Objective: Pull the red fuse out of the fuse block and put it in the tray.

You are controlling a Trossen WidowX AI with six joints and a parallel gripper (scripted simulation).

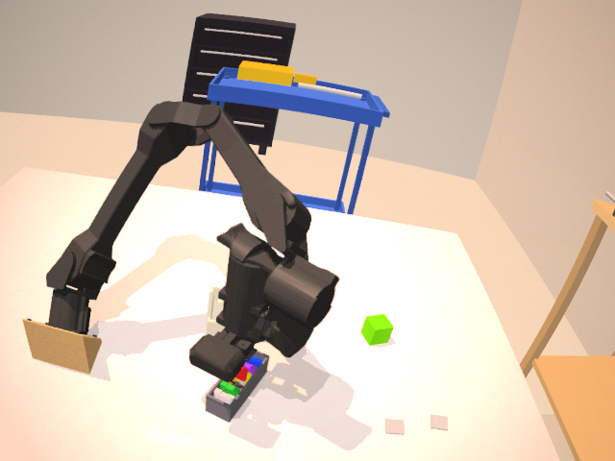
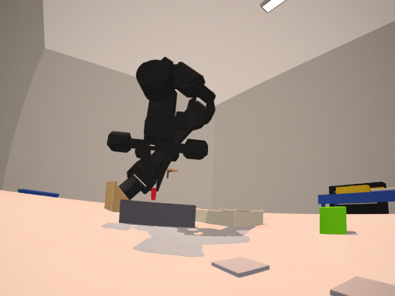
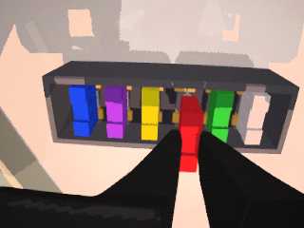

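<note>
My gripper tip is 4 cm above the yellow fuse, 2 cm to the right of it and 1 cm short of it. Also, from my gripper tip: red fuse: 1 cm below; purple fuse: 4 cm below, 3 cm to the left, 2 cm ahead; green fuse: 4 cm below, 2 cm to the right, 1 cm behind.
</note>
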